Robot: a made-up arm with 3 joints. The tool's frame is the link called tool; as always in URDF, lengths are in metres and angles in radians. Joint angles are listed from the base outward.
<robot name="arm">
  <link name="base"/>
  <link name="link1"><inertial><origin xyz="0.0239 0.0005 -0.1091"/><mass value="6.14"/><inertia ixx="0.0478" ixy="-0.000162" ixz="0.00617" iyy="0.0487" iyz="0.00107" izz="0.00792"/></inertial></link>
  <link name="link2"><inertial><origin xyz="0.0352 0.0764 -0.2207"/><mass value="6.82"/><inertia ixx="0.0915" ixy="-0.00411" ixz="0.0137" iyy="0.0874" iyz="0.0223" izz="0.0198"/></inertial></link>
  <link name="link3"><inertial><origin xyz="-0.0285 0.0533 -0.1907"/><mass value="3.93"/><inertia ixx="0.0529" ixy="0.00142" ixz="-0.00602" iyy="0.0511" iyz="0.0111" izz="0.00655"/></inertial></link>
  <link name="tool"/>
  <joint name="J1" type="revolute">
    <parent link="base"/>
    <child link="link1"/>
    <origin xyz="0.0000 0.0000 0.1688" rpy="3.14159 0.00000 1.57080"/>
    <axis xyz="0 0 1"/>
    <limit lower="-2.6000" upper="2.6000"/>
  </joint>
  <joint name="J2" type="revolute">
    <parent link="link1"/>
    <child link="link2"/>
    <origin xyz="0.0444 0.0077 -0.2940" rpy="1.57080 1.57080 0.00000"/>
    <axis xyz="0 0 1"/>
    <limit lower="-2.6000" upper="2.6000"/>
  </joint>
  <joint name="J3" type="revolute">
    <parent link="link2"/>
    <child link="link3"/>
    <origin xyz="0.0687 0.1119 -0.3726" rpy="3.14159 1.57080 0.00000"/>
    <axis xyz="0 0 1"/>
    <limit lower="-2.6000" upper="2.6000"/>
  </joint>
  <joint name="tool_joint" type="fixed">
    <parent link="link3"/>
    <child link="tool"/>
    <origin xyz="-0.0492 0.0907 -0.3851" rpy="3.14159 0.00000 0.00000"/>
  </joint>
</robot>
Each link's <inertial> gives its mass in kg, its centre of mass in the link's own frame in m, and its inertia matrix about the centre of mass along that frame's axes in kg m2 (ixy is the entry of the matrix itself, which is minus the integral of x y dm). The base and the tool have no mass. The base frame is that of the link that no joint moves.
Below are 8 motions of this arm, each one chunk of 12 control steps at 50 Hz.
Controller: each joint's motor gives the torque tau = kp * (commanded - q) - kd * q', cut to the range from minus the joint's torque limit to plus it. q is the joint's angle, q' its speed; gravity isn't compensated. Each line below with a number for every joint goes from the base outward.
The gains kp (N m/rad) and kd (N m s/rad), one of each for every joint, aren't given. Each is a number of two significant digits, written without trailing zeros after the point. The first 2 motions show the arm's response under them.
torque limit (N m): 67 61 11
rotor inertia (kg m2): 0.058 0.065 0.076
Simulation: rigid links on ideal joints. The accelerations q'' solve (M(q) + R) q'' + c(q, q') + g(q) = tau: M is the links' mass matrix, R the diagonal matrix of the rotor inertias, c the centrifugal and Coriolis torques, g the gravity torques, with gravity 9.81 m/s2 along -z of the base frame. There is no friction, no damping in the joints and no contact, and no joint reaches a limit. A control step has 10 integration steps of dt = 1/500 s. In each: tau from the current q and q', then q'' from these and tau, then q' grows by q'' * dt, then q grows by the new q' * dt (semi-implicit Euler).
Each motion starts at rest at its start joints. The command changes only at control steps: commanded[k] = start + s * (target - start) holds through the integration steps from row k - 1 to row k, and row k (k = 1, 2, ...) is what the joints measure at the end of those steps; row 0 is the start. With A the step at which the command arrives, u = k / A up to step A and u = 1 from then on. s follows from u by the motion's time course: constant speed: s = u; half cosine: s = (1 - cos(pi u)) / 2; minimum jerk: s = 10 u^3 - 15 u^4 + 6 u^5; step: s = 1 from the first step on.
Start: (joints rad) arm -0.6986 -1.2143 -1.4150
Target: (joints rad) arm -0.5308 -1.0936 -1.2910
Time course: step
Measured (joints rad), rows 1 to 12:
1: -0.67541 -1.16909 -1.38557
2: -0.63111 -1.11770 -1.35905
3: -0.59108 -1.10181 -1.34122
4: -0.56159 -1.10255 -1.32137
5: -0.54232 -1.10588 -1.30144
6: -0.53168 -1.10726 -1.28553
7: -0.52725 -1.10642 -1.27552
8: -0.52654 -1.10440 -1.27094
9: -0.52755 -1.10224 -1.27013
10: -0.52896 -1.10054 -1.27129
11: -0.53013 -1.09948 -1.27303
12: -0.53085 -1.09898 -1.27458
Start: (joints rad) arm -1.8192 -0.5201 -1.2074
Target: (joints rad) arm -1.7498 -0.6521 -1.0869
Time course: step
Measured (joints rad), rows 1 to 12:
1: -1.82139 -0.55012 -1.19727
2: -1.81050 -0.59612 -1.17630
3: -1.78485 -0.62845 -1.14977
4: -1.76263 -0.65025 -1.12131
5: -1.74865 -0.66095 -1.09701
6: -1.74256 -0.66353 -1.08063
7: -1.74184 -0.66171 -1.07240
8: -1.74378 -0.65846 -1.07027
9: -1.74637 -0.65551 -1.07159
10: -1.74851 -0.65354 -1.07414
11: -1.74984 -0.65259 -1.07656
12: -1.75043 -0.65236 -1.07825
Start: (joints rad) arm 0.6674 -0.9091 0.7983
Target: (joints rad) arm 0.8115 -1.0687 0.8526
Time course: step
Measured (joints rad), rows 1 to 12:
1: 0.66876 -0.94084 0.82025
2: 0.68455 -1.00009 0.84167
3: 0.72998 -1.03767 0.84102
4: 0.77172 -1.06667 0.83360
5: 0.79850 -1.08256 0.82303
6: 0.81171 -1.08696 0.81560
7: 0.81596 -1.08486 0.81372
8: 0.81572 -1.08065 0.81625
9: 0.81403 -1.07686 0.82080
10: 0.81244 -1.07441 0.82539
11: 0.81145 -1.07326 0.82892
12: 0.81106 -1.07298 0.83112

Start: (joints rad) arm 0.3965 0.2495 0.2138
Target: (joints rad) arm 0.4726 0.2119 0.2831
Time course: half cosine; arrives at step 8
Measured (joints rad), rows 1 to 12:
1: 0.39764 0.25226 0.21450
2: 0.40023 0.25373 0.21846
3: 0.40582 0.25181 0.22598
4: 0.41509 0.24685 0.23581
5: 0.42732 0.23991 0.24635
6: 0.44085 0.23232 0.25618
7: 0.45360 0.22545 0.26414
8: 0.46354 0.22050 0.26943
9: 0.46973 0.21797 0.27242
10: 0.47270 0.21742 0.27457
11: 0.47365 0.21790 0.27682
12: 0.47360 0.21867 0.27928

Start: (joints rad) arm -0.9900 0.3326 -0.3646
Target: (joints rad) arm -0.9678 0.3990 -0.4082
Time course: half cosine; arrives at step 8
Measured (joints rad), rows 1 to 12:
1: -0.98911 0.33685 -0.36470
2: -0.98799 0.34384 -0.36565
3: -0.98620 0.35297 -0.36792
4: -0.98350 0.36417 -0.37180
5: -0.98018 0.37649 -0.37722
6: -0.97671 0.38839 -0.38365
7: -0.97363 0.39817 -0.39024
8: -0.97138 0.40436 -0.39608
9: -0.96997 0.40704 -0.40050
10: -0.96905 0.40777 -0.40343
11: -0.96841 0.40781 -0.40526
12: -0.96801 0.40772 -0.40635

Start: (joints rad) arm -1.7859 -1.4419 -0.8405
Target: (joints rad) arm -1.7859 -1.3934 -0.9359
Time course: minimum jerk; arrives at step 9
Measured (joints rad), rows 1 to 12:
1: -1.78634 -1.44497 -0.83977
2: -1.78614 -1.44692 -0.83903
3: -1.78542 -1.44487 -0.84047
4: -1.78475 -1.43897 -0.84578
5: -1.78445 -1.43038 -0.85547
6: -1.78460 -1.42086 -0.86867
7: -1.78515 -1.41224 -0.88345
8: -1.78591 -1.40599 -0.89744
9: -1.78662 -1.40261 -0.90872
10: -1.78700 -1.40136 -0.91657
11: -1.78699 -1.40117 -0.92138
12: -1.78674 -1.40135 -0.92399

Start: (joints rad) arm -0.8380 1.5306 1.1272
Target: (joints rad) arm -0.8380 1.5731 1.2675
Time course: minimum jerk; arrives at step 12
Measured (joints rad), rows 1 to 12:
1: -0.83844 1.53401 1.12933
2: -0.83850 1.53819 1.13572
3: -0.83830 1.54180 1.14406
4: -0.83817 1.54558 1.15370
5: -0.83819 1.55018 1.16534
6: -0.83827 1.55574 1.17963
7: -0.83832 1.56197 1.19651
8: -0.83826 1.56828 1.21511
9: -0.83810 1.57398 1.23398
10: -0.83787 1.57849 1.25141
11: -0.83762 1.58146 1.26590
12: -0.83744 1.58292 1.27657

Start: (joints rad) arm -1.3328 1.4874 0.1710
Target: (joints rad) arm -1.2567 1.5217 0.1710
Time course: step
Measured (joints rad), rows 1 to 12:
1: -1.32437 1.50113 0.17352
2: -1.30196 1.51718 0.18227
3: -1.27973 1.52838 0.18632
4: -1.26439 1.53384 0.18592
5: -1.25632 1.53516 0.18395
6: -1.25344 1.53445 0.18234
7: -1.25338 1.53320 0.18177
8: -1.25439 1.53217 0.18214
9: -1.25549 1.53156 0.18301
10: -1.25628 1.53130 0.18400
11: -1.25671 1.53125 0.18484
12: -1.25687 1.53129 0.18544

